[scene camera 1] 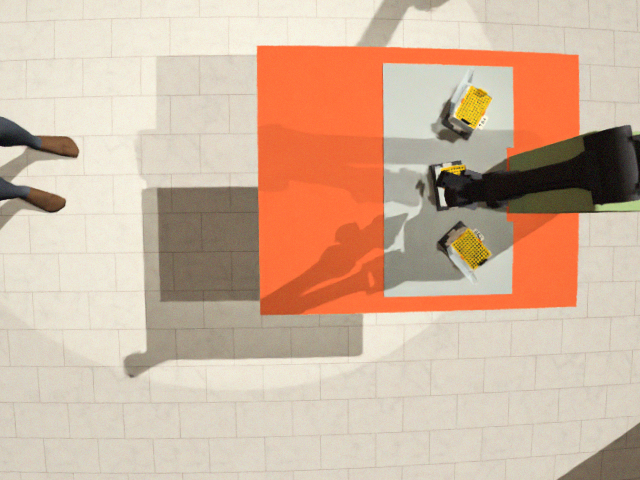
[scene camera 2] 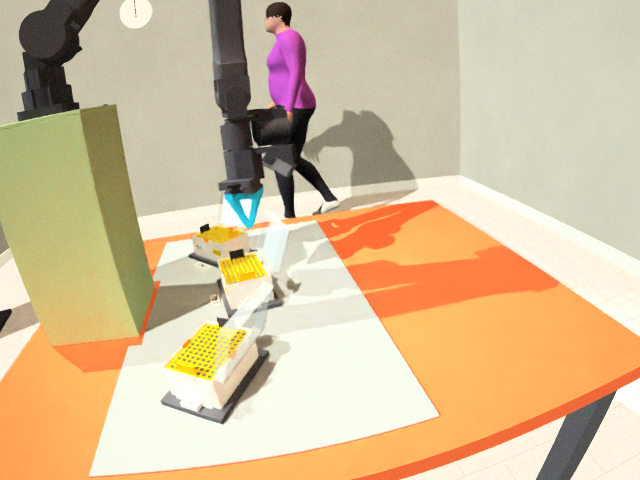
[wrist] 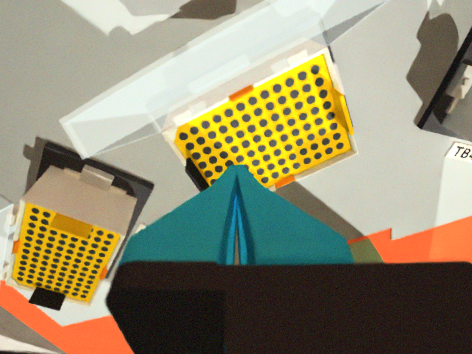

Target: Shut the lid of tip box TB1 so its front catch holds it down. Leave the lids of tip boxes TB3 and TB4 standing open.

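Frame: origin at the arm's base, x left, y down, z back, level; centimetres.
Seen in the pictures: gripper, fingertip midpoint: (scene camera 2: 249, 227) (wrist: 236, 176); arm's base, link origin: (scene camera 2: 51, 115).
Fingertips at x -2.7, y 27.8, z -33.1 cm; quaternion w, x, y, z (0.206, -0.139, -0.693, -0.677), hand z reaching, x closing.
Pixels of each thing's middle, then the offset from my fingertips to it. Level surfaces: height alone.
- Tip box TB1, body centre: (wrist: 266, 145) (scene camera 2: 241, 265) (scene camera 1: 456, 184) dz +3.0, dx -1.5, dy +6.7 cm
- Tip box TB3, body centre: (wrist: 58, 265) (scene camera 2: 218, 232) (scene camera 1: 472, 249) dz +4.1, dx +20.1, dy +6.7 cm
- Tip box TB4, body centre: (scene camera 2: 207, 345) (scene camera 1: 473, 106) dz +13.7, dx -24.6, dy +6.7 cm
- pale grey mat, surface height: dy +13.2 cm
- orange table, surface height: dy +13.5 cm
Tip box TB1 (scene camera 1: 454, 168) (scene camera 2: 245, 289) (wrist: 260, 127) is the middle box, with a yellow rack. Its clear lid (scene camera 2: 275, 245) (wrist: 200, 75) stands open on the side away from the arm's base. My gripper (scene camera 2: 249, 225) (wrist: 236, 176) is shut and empty, pointing down above TB1; the arm hides its fingertips in scene camera 1. In the wrist view the tips overlap the rack's near edge. Tip box TB3 (scene camera 1: 470, 249) (scene camera 2: 219, 245) (wrist: 70, 250) has its lid (scene camera 1: 463, 265) open. Tip box TB4 (scene camera 1: 471, 107) (scene camera 2: 209, 361) has its lid (scene camera 1: 461, 87) (scene camera 2: 255, 315) open.
The boxes stand on a pale grey mat (scene camera 1: 408, 113) (scene camera 2: 330, 403) on an orange table (scene camera 1: 320, 93) (scene camera 2: 491, 335). A green pedestal (scene camera 1: 553, 201) (scene camera 2: 46, 232) carries the arm's base. A person (scene camera 2: 292, 72) is beyond the table.
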